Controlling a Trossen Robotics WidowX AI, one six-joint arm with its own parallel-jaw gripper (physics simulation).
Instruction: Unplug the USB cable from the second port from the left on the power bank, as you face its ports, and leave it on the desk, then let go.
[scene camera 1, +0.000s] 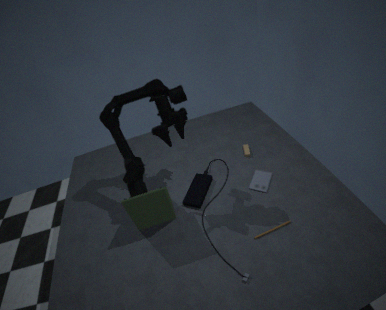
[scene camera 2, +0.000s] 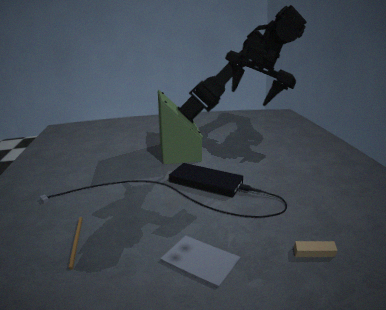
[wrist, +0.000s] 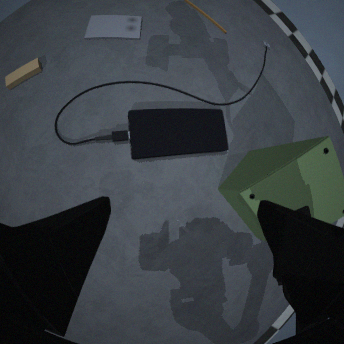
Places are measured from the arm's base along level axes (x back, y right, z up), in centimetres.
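Where they show: gripper, between the fingertips: (scene camera 1: 177, 142) (scene camera 2: 247, 98) (wrist: 186, 207); arm's base, origin of its link: (scene camera 1: 138, 195) (scene camera 2: 185, 115).
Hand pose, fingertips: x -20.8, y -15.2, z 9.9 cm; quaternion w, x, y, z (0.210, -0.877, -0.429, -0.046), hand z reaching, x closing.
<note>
Things, the pixels of their top centre, and the offset from my fingertips. "*": a spot on its surface instead.
- black power bank, centre of its top: (wrist: 182, 129) (scene camera 2: 206, 175) (scene camera 1: 197, 188) dz -19.3, dx -3.6, dy +11.1 cm
- dark plug, centre of its top: (wrist: 114, 135) (scene camera 2: 248, 186) dz -20.0, dx -9.7, dy +1.3 cm
- thin black cable, a spot on its surface: (wrist: 132, 81) * dz -21.1, dx -16.7, dy +10.1 cm
- pale end connector, a spot on its surface: (scene camera 2: 43, 199) (wrist: 263, 41) (scene camera 1: 248, 275) * dz -20.6, dx -11.7, dy +53.9 cm
- pale flat card, centre of its top: (scene camera 2: 200, 258) (wrist: 113, 24) (scene camera 1: 260, 180) dz -20.9, dx -32.2, dy +15.3 cm
- tan block, centre of its top: (scene camera 2: 316, 245) (wrist: 20, 71) (scene camera 1: 246, 149) dz -19.8, dx -33.8, dy -6.6 cm
- orange stick, centre of its top: (scene camera 2: 75, 239) (wrist: 205, 13) (scene camera 1: 272, 229) dz -20.8, dx -26.6, dy +40.1 cm
The black power bank (scene camera 1: 198, 190) (scene camera 2: 206, 179) (wrist: 177, 133) lies flat on the desk. The dark plug (scene camera 2: 246, 188) (wrist: 120, 136) of the USB cable sits at its port end, apparently in a port; the ports are too small to tell which. The thin black cable (scene camera 1: 228, 172) (scene camera 2: 260, 216) (wrist: 132, 81) loops out from the plug and runs past the power bank's long side to a pale end connector (scene camera 1: 245, 277) (scene camera 2: 43, 199) (wrist: 267, 45) on the desk. My gripper (scene camera 1: 177, 142) (scene camera 2: 249, 98) (wrist: 186, 207) is open and empty, high above the desk, apart from plug and cable.
The green arm base (scene camera 1: 150, 209) (scene camera 2: 181, 137) (wrist: 280, 175) stands near the power bank. A pale flat card (scene camera 1: 261, 181) (scene camera 2: 200, 260) (wrist: 112, 27), a tan block (scene camera 1: 246, 150) (scene camera 2: 315, 249) (wrist: 23, 73) and an orange stick (scene camera 1: 272, 230) (scene camera 2: 75, 242) (wrist: 206, 16) lie beyond the cable.
</note>
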